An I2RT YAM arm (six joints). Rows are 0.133 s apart.
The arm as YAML. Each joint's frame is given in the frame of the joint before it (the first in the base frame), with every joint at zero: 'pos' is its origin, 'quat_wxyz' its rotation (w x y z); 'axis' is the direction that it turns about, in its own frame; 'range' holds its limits. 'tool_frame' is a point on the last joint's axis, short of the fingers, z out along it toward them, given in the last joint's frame.
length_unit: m
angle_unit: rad
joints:
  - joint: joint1
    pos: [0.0, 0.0, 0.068]
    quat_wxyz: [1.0, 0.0, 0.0, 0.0]
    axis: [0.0, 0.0, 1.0]
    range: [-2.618, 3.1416]
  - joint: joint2
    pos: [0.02, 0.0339, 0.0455]
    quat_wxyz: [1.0, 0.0, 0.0, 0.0]
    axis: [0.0, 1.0, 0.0]
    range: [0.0, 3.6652]
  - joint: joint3
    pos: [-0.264, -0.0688, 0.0]
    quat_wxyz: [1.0, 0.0, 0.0, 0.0]
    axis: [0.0, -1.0, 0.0]
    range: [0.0, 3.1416]
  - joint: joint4
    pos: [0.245, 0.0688, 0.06]
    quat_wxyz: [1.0, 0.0, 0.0, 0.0]
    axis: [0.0, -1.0, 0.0]
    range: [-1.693, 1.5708]
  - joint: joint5
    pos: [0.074, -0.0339, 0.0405]
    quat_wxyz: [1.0, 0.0, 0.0, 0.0]
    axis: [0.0, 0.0, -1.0]
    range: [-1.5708, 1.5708]
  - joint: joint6
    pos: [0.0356, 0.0, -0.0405]
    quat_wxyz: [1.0, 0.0, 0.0, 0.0]
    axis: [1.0, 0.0, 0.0]
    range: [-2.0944, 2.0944]
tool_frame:
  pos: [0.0, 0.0, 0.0]
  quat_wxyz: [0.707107, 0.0, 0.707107, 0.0]
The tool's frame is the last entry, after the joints.
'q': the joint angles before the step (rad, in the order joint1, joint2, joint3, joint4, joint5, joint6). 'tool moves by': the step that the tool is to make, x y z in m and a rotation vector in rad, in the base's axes. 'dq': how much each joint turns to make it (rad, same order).
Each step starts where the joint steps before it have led.
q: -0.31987, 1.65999, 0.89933, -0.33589, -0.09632, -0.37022
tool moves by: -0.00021, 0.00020, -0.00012, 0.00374, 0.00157, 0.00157
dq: 0.00001, 0.00001, 0.00002, -0.00268, -0.00343, 0.00000
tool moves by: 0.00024, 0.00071, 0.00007, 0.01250, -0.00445, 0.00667
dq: 0.00076, -0.00002, -0.00001, 0.00037, -0.01450, 0.00077
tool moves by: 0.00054, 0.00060, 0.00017, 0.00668, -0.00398, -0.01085
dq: 0.00228, 0.00001, 0.00000, 0.00345, -0.00076, 0.01525
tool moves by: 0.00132, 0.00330, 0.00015, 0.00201, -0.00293, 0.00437
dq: 0.01143, -0.00001, -0.00002, 0.00305, 0.00074, 0.00761
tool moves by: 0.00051, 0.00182, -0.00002, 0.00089, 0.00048, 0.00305
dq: 0.00613, 0.00001, 0.00002, -0.00038, 0.00079, 0.00308
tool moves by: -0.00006, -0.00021, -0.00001, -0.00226, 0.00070, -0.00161
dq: -0.00040, 0.00000, -0.00001, 0.00000, 0.00266, -0.00001
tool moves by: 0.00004, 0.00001, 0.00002, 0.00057, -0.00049, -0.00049
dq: 0.00003, 0.00000, -0.00001, 0.00039, -0.00037, 0.00078
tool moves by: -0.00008, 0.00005, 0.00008, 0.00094, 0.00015, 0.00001
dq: -0.00001, -0.00039, 0.00001, -0.00078, -0.00077, 0.00038
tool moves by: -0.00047, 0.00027, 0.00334, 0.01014, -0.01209, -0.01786
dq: -0.00001, -0.01146, -0.00001, -0.00038, -0.00344, 0.02211
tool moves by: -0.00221, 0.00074, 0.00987, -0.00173, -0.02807, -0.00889
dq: 0.00000, -0.03506, 0.00001, -0.00646, -0.00152, 0.01106
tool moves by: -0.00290, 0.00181, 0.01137, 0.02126, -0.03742, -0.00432
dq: -0.00001, -0.04080, 0.00001, -0.00878, -0.02480, 0.01983
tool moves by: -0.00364, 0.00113, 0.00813, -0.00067, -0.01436, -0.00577
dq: 0.00002, -0.03207, -0.00001, -0.01716, 0.00001, 0.00688
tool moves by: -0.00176, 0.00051, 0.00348, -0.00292, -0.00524, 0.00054
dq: -0.00002, -0.01412, -0.00001, -0.00841, 0.00075, -0.00115
